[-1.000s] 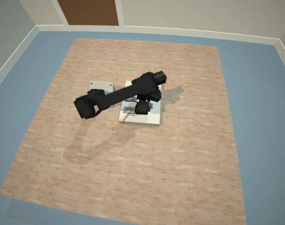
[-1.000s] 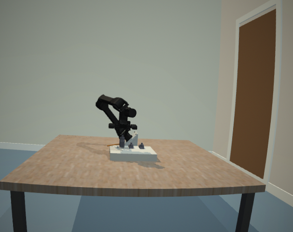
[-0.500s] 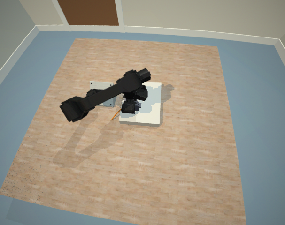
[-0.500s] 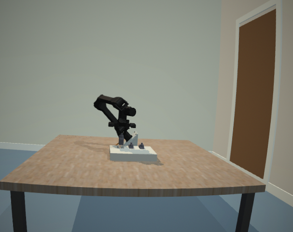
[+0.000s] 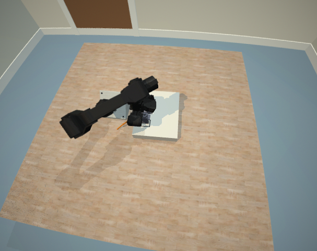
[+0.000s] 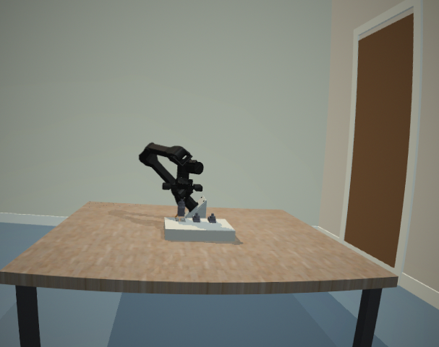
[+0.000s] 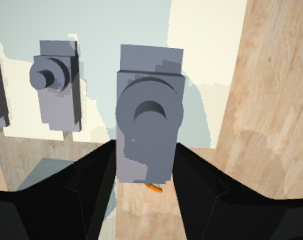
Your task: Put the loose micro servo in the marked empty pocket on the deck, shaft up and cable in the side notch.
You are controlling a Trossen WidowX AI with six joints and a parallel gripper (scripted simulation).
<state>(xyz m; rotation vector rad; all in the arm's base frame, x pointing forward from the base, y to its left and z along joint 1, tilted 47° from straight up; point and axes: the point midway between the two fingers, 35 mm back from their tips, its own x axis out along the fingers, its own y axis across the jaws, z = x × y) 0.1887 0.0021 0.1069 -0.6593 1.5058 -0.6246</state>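
My gripper tip is 120 mm short of the white deck, 80 mm to the right of it and 90 mm above it.
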